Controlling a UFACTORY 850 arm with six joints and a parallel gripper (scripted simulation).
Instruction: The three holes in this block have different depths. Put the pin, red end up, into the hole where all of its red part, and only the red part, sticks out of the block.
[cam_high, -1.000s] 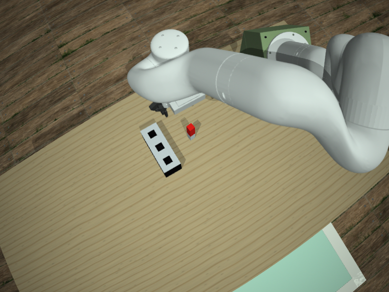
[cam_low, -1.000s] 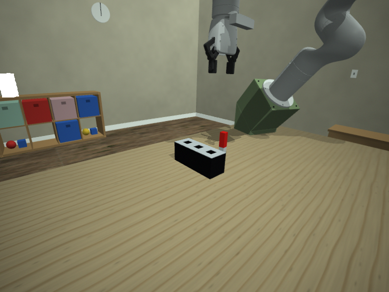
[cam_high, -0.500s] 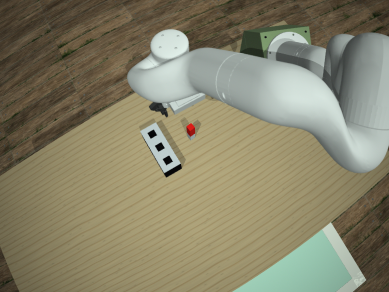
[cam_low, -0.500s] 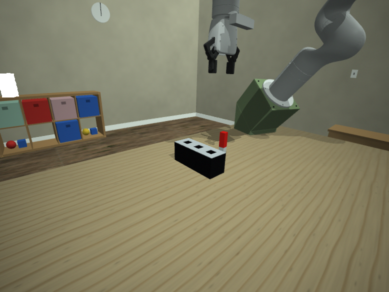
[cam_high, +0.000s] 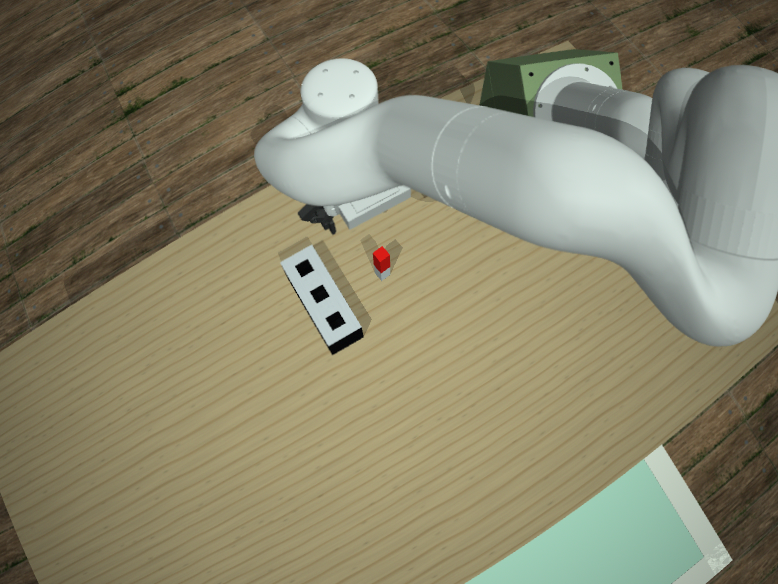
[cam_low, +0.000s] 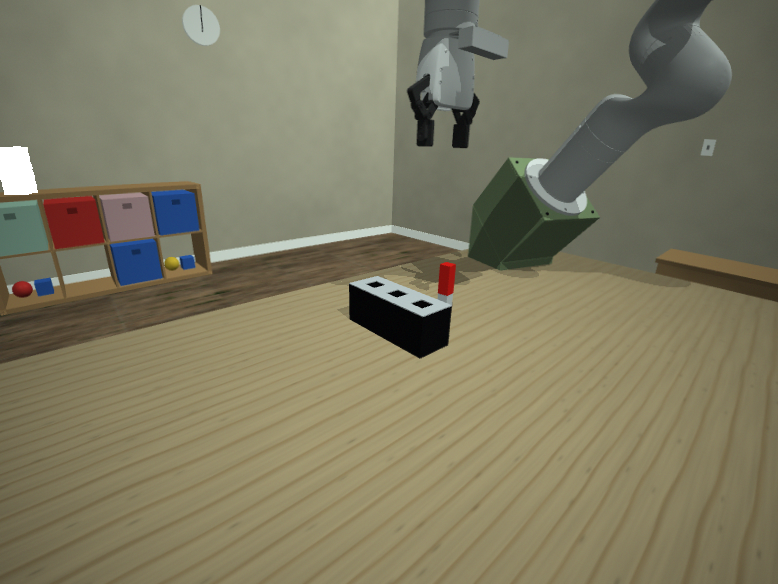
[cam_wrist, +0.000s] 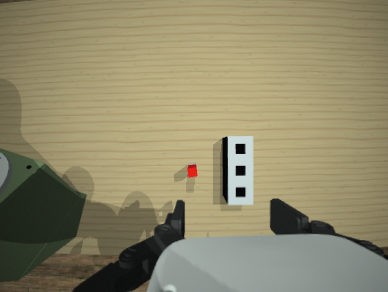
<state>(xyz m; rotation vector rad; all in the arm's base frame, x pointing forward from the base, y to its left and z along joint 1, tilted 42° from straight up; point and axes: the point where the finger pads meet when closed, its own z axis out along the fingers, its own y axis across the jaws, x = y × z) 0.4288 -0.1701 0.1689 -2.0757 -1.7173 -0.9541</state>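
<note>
My gripper is now 25 cm above the pin and 4 cm past it. Also, from my hand: block: 29 cm below, 9 cm ahead, 1 cm to the right.
</note>
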